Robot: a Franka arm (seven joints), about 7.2 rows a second.
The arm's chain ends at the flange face. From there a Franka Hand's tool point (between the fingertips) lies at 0.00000 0.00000 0.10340 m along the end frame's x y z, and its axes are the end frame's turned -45 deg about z.
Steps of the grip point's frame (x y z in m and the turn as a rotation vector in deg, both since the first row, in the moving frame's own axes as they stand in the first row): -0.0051, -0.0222, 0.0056, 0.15, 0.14, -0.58; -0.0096, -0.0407, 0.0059, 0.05, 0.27, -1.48; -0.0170, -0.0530, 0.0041, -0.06, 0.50, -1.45; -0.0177, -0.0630, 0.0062, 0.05, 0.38, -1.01; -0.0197, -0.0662, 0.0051, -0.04, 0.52, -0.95; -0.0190, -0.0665, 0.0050, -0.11, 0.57, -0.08; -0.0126, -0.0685, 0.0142, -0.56, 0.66, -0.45; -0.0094, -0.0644, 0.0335, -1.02, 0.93, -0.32
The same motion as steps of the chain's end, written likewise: -0.0193, -0.0117, 0.0056, 0.21, -0.01, -0.58; -0.0358, -0.0216, 0.0059, 0.23, 0.16, -1.48; -0.0502, -0.0249, 0.0041, 0.31, 0.40, -1.45; -0.0575, -0.0315, 0.0062, 0.30, 0.23, -1.01; -0.0614, -0.0323, 0.0051, 0.34, 0.40, -0.95; -0.0613, -0.0330, 0.0050, 0.33, 0.48, -0.08; -0.0589, -0.0394, 0.0142, 0.07, 0.86, -0.45; -0.0547, -0.0390, 0.0335, -0.06, 1.38, -0.32
